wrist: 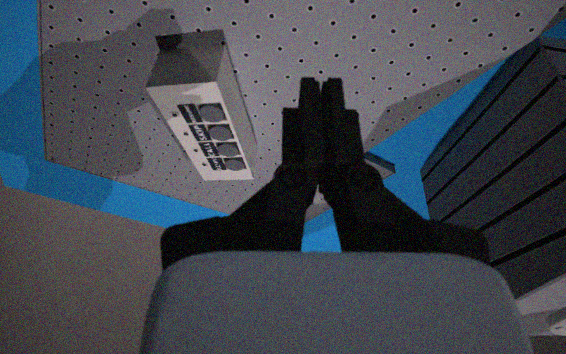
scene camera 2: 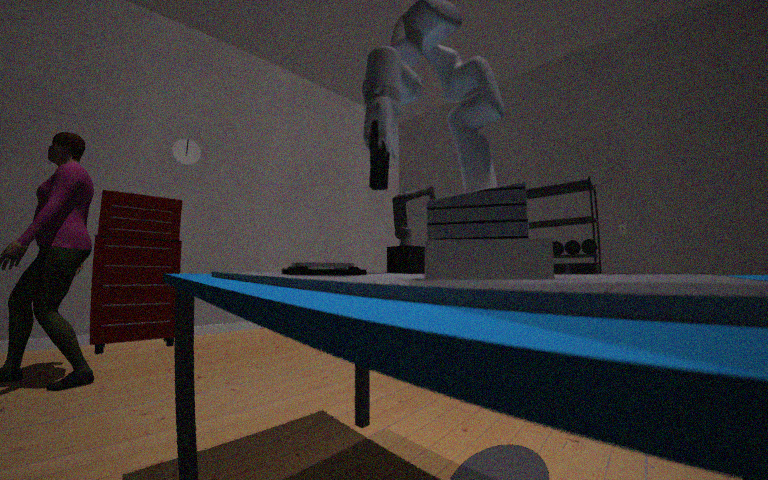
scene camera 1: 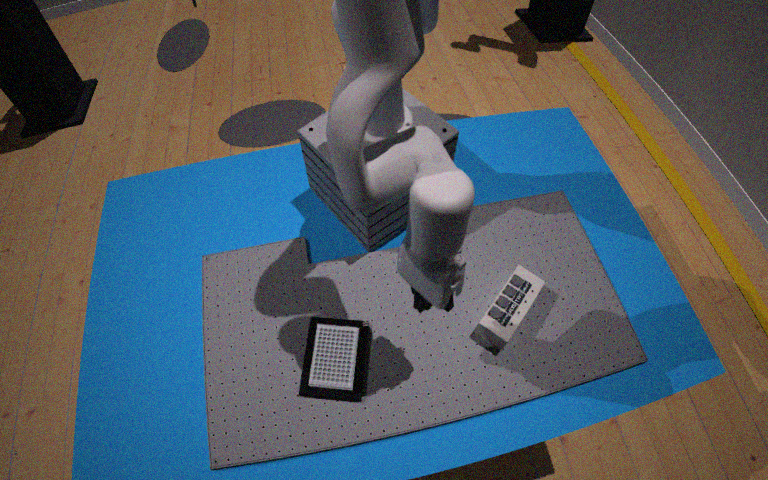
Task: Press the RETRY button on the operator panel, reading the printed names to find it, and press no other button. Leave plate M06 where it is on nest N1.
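Where they show: gripper, fingertip midpoint: point(wrist: 316, 101) point(scene camera 2: 378, 188) point(scene camera 1: 422, 305); arm's base, origin of the base link: point(scene camera 2: 483, 200) point(scene camera 1: 383, 123).
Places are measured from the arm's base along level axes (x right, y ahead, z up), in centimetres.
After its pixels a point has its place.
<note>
The operator panel point(scene camera 1: 491, 333) @(x -12.5, y 44.4, z -16.4 cm) point(wrist: 187, 67) @(x -12.5, y 44.4, z -18.0 cm) is a pale box with a sloped face carrying a row of several dark round buttons beside black name labels. One label in the wrist view looks like SKIP; I cannot make out which is RETRY. A grey box point(scene camera 2: 489, 259) @(x -21.0, y 42.0, z -18.4 cm) in scene camera 2 seems to be this panel. White plate M06 point(scene camera 1: 334, 356) @(x 18.5, y 41.6, z -18.9 cm) point(scene camera 2: 320, 264) @(x 15.1, y 44.2, z -18.8 cm) lies on black nest N1 point(scene camera 1: 328, 394) @(x 21.0, y 48.7, z -19.8 cm) point(scene camera 2: 293, 271) @(x 15.0, y 50.5, z -20.2 cm). My gripper point(scene camera 2: 378, 186) @(x 1.6, y 40.3, z -4.4 cm) point(wrist: 316, 101) @(x 1.6, y 40.3, z -4.4 cm) is shut and empty, pointing down high above the board, between plate and panel in scene camera 1, where the arm partly hides its fingers.
The perforated grey board point(scene camera 1: 254, 418) @(x 36.1, y 50.6, z -21.0 cm) point(wrist: 280, 30) @(x -6.1, y 38.3, z -20.9 cm) lies on the blue table top point(scene camera 1: 141, 283) @(x 62.1, y 15.3, z -22.3 cm) point(scene camera 2: 351, 300) @(x -17.4, y 61.4, z -22.3 cm). The slatted robot pedestal point(scene camera 1: 334, 186) @(x 12.4, y 7.6, z -9.2 cm) point(scene camera 2: 475, 213) @(x -3.8, y 12.4, z -6.0 cm) point(wrist: 500, 165) @(x -1.2, y 13.7, z -13.2 cm) stands behind the board. A person point(scene camera 2: 65, 203) and a red cabinet point(scene camera 2: 135, 271) are away from the table.
</note>
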